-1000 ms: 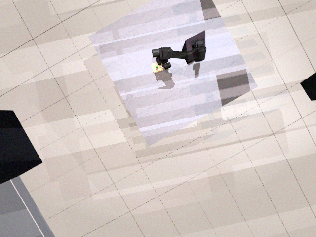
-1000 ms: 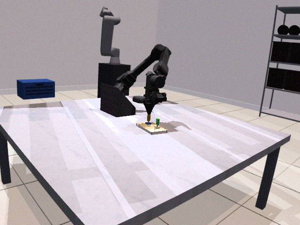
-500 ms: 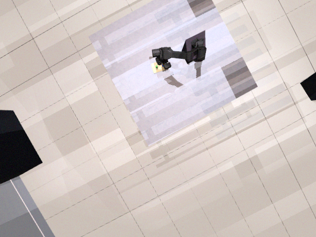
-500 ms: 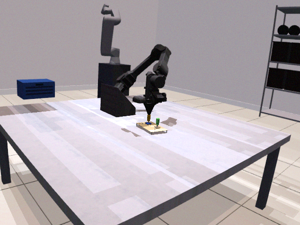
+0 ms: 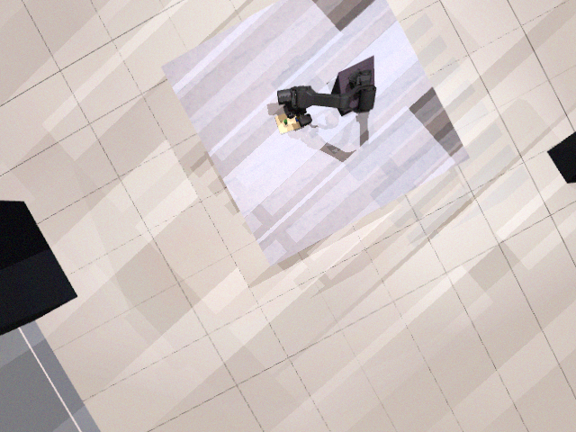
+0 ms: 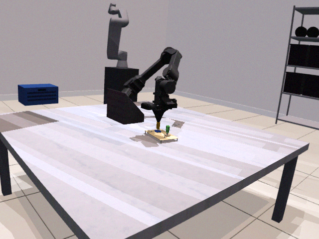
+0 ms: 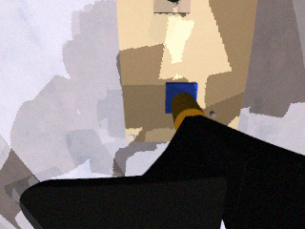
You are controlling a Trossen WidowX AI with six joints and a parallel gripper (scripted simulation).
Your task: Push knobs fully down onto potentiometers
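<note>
Now: the orange-brown knob 2 cm below my gripper tip. From my gripper tip the other things lie so: green knob 7 cm ahead, 1 cm to the right, 1 cm below.
</note>
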